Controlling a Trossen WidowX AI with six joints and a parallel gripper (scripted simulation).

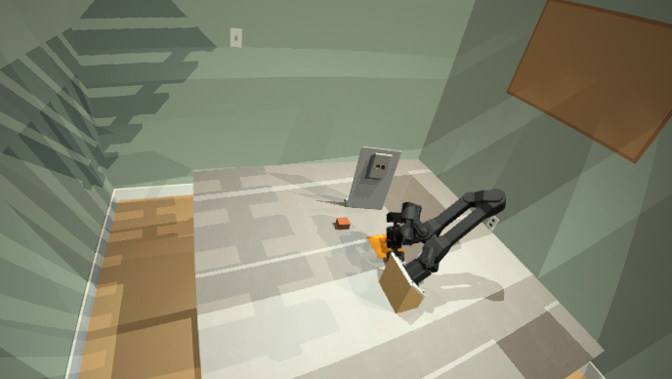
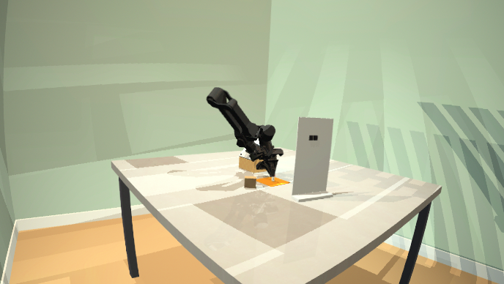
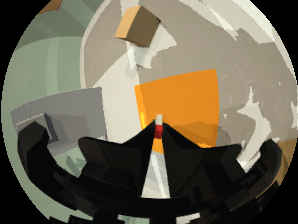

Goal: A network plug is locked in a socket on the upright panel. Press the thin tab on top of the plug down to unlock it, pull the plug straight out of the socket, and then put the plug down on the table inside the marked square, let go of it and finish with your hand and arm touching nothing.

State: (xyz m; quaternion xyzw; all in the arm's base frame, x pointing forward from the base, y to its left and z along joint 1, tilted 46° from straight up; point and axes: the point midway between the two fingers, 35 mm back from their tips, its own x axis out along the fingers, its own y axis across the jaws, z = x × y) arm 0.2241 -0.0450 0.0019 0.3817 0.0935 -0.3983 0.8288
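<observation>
Now: gripper tip 1 cm past the orange marked square and 2 cm above it. Round my gripper tip: grey upright panel 23 cm ahead, 2 cm to the left, 12 cm above; red network plug right at my gripper tip.
</observation>
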